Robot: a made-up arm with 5 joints.
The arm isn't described. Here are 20 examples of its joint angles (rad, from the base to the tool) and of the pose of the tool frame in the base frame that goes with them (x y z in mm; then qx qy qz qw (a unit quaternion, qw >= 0)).
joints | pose
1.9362 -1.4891 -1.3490 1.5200 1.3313 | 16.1 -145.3 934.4 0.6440 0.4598 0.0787 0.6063
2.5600 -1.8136 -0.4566 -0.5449 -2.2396 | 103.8 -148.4 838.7 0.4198 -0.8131 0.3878 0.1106
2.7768 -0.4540 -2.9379 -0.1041 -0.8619 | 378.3 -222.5 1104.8 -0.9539 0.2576 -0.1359 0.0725
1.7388 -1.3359 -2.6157 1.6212 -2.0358 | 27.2 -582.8 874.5 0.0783 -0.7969 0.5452 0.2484
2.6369 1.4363 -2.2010 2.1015 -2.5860 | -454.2 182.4 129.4 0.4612 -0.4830 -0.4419 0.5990
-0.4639 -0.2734 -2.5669 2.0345 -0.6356 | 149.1 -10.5 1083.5 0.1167 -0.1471 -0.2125 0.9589
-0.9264 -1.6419 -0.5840 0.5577 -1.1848 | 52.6 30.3 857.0 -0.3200 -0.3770 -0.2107 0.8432
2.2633 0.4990 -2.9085 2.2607 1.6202 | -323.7 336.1 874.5 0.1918 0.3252 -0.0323 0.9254
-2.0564 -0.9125 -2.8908 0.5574 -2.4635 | 326.9 510.3 981.3 0.9086 -0.2882 0.3018 0.0185
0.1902 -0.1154 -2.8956 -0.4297 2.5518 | -195.4 -8.8 1175.8 -0.8839 -0.1729 -0.3982 0.1742
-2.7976 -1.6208 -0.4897 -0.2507 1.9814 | 65.1 -5.8 879.5 0.0416 0.9965 0.0296 0.0669
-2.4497 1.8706 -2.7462 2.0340 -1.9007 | -348.5 -370.7 10.0 0.7331 0.0041 -0.3071 0.6069
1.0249 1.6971 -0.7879 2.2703 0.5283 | -73.5 -32.3 213.3 0.8671 -0.3898 0.3096 0.0201
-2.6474 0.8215 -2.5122 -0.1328 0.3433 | -557.0 -352.3 900.1 -0.3872 -0.6552 -0.6455 0.0638
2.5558 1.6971 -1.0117 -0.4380 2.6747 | -194.4 81.0 -112.1 0.2129 0.0893 -0.3788 0.8962
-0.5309 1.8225 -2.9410 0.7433 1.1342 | 676.5 -369.3 175.6 0.4155 -0.1541 -0.8179 0.3669
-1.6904 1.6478 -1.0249 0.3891 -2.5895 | 33.2 -111.2 -104.4 0.5413 0.1642 0.2173 0.7955
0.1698 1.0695 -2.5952 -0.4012 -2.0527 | 668.3 175.4 753.6 -0.4816 -0.4857 0.3285 0.6513
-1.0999 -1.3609 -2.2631 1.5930 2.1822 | -194.6 423.7 947.8 -0.7434 0.6219 0.1970 0.1478
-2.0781 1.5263 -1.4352 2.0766 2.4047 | -70.1 -176.9 51.0 0.4072 -0.5801 0.4507 0.5428
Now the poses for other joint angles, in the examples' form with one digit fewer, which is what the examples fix.
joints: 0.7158 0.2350 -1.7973 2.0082 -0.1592
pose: 331 365 628 -0.022 0.454 0.006 0.891
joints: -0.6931 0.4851 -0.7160 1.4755 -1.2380
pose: 222 -105 225 0.437 0.678 -0.039 0.590
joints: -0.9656 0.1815 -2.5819 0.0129 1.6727
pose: 154 -191 1205 0.681 -0.723 -0.084 0.081
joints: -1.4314 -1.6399 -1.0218 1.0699 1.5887
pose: 3 115 915 -0.455 0.758 0.465 0.055
